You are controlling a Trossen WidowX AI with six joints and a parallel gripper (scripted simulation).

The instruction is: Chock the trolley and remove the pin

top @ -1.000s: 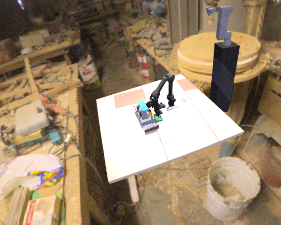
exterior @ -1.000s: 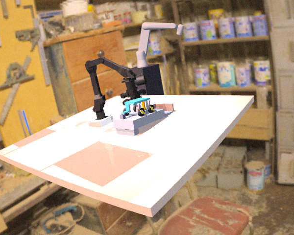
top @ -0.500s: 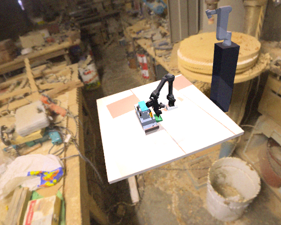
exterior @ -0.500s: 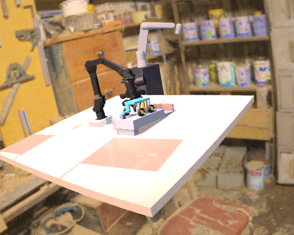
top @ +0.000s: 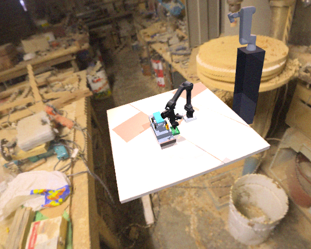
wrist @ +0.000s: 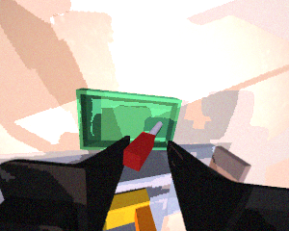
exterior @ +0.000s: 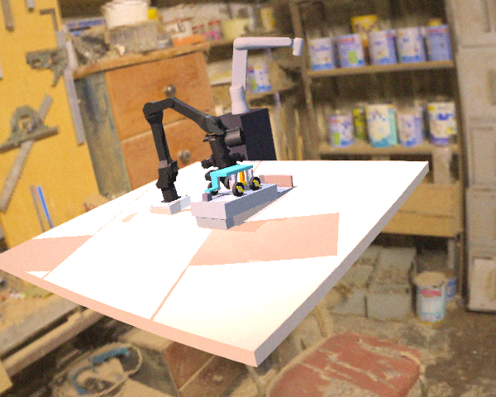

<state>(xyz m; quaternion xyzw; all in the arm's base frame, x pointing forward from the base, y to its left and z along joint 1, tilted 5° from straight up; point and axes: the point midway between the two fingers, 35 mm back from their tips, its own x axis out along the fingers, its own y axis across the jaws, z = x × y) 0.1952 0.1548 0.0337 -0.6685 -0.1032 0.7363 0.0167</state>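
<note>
Now: gripper tip 1 cm above the red-headed stop pin. Also, from my gripper tip: green tray: 2 cm to the right, 6 cm below; grey ramp: 13 cm ahead, 10 cm to the right; trolley: 13 cm ahead, 10 cm to the right, 6 cm above.
</note>
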